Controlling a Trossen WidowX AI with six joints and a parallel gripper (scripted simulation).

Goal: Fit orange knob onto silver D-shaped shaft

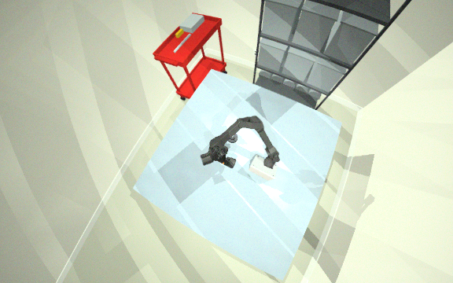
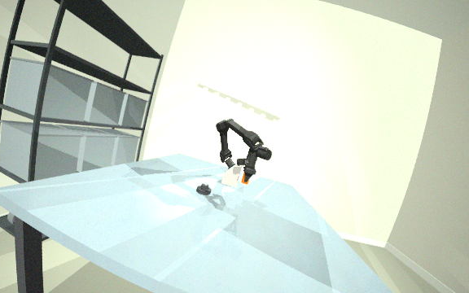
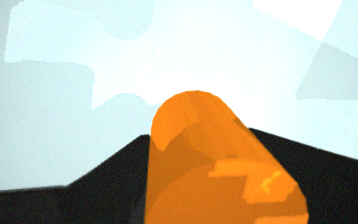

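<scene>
Right now my gripper tip is 20 mm short of the dark round pedestal, 210 mm to the left of it and 80 mm above it. The rest, counted from my gripper tip: orange knob 30 mm above.
</scene>
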